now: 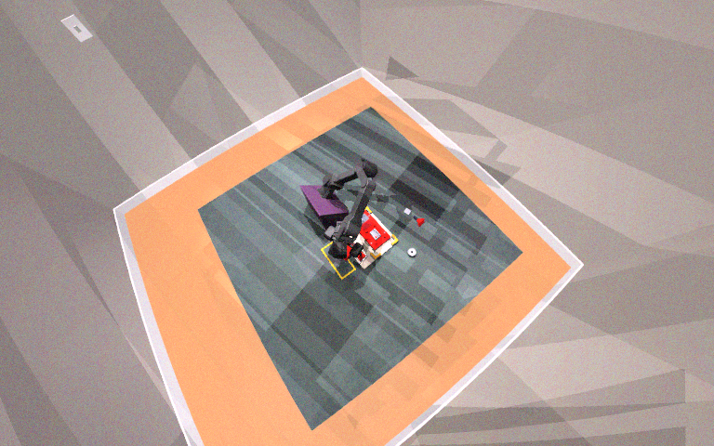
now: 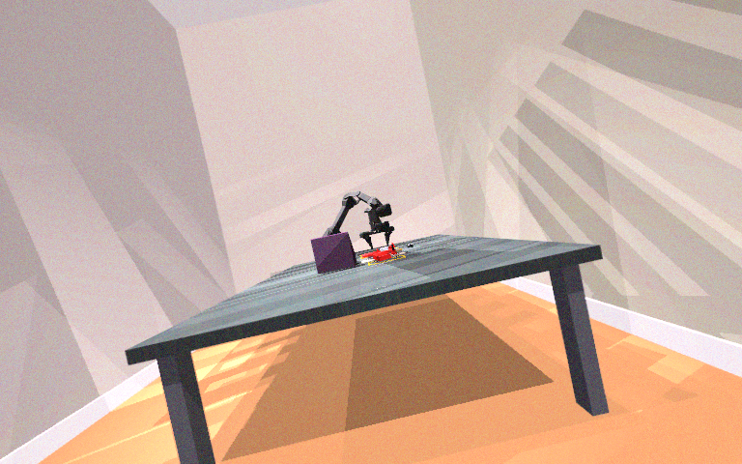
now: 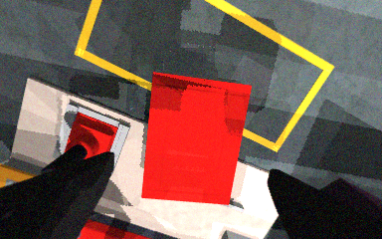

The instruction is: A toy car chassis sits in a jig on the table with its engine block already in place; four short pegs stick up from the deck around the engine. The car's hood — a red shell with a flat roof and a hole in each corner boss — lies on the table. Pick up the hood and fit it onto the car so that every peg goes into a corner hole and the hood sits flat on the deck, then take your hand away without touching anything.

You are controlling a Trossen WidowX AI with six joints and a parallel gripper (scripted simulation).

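The red hood lies 40 mm below my gripper tip. From my gripper tip the other things lie so: white jig plate (10 mm behind, 140 mm to the left, 50 mm below).
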